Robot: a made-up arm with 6 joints. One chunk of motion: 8 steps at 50 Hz.
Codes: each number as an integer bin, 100 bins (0 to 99) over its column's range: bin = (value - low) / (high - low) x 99, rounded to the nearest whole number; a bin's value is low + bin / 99 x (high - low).
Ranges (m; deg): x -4..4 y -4..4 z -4..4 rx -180..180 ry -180..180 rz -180..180
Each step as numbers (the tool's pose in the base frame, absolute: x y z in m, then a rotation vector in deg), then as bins.
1 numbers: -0.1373 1.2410 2.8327 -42.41 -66.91 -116.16
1 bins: 48 65 85 38 31 18
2 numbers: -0.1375 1.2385 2.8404 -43.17 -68.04 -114.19
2 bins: 48 65 85 38 31 18
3 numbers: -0.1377 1.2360 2.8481 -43.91 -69.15 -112.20
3 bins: 48 65 85 37 30 19
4 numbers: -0.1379 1.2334 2.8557 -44.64 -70.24 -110.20
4 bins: 48 65 85 37 30 19
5 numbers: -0.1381 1.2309 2.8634 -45.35 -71.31 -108.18
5 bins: 48 65 85 37 30 20
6 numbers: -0.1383 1.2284 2.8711 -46.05 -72.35 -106.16
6 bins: 48 65 85 37 30 20
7 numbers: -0.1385 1.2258 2.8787 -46.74 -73.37 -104.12
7 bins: 48 65 85 37 29 21
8 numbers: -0.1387 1.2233 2.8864 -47.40 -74.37 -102.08
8 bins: 48 65 85 36 29 21
